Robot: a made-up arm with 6 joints. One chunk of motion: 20 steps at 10 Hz.
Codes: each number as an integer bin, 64 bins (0 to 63) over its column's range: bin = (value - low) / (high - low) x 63, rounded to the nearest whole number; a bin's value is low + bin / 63 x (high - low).
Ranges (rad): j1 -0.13..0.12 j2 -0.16..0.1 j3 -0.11..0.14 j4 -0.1..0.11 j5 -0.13..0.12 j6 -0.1..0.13
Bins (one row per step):
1: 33 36 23 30 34 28
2: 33 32 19 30 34 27
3: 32 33 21 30 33 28
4: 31 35 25 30 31 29
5: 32 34 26 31 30 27
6: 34 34 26 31 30 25
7: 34 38 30 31 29 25
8: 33 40 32 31 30 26
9: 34 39 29 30 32 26
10: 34 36 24 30 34 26
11: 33 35 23 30 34 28
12: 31 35 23 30 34 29
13: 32 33 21 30 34 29
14: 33 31 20 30 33 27
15: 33 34 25 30 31 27
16: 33 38 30 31 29 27
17: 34 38 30 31 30 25
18: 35 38 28 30 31 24
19: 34 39 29 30 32 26
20: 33 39 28 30 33 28
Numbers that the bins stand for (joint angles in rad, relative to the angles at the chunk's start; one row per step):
1: 0.0010 -0.0114 -0.0187 0.0000 0.0049 0.0022
2: 0.0010 -0.0279 -0.0346 0.0000 0.0049 -0.0014
3: -0.0030 -0.0238 -0.0267 0.0000 0.0010 0.0022
4: -0.0070 -0.0156 -0.0108 0.0000 -0.0070 0.0059
5: -0.0030 -0.0197 -0.0068 0.0033 -0.0110 -0.0014
6: 0.0049 -0.0197 -0.0068 0.0033 -0.0110 -0.0087
7: 0.0049 -0.0032 0.0090 0.0033 -0.0149 -0.0087
8: 0.0010 0.0051 0.0170 0.0033 -0.0110 -0.0051
9: 0.0049 0.0010 0.0051 0.0000 -0.0030 -0.0051
10: 0.0049 -0.0114 -0.0148 0.0000 0.0049 -0.0051
11: 0.0010 -0.0156 -0.0187 0.0000 0.0049 0.0022
12: -0.0070 -0.0156 -0.0187 0.0000 0.0049 0.0059
13: -0.0030 -0.0238 -0.0267 0.0000 0.0049 0.0059
14: 0.0010 -0.0321 -0.0306 0.0000 0.0010 -0.0014
15: 0.0010 -0.0197 -0.0108 0.0000 -0.0070 -0.0014
16: 0.0010 -0.0032 0.0090 0.0033 -0.0149 -0.0014
17: 0.0049 -0.0032 0.0090 0.0033 -0.0110 -0.0087
18: 0.0089 -0.0032 0.0011 0.0000 -0.0070 -0.0124
19: 0.0049 0.0010 0.0051 0.0000 -0.0030 -0.0051
20: 0.0010 0.0010 0.0011 0.0000 0.0010 0.0022

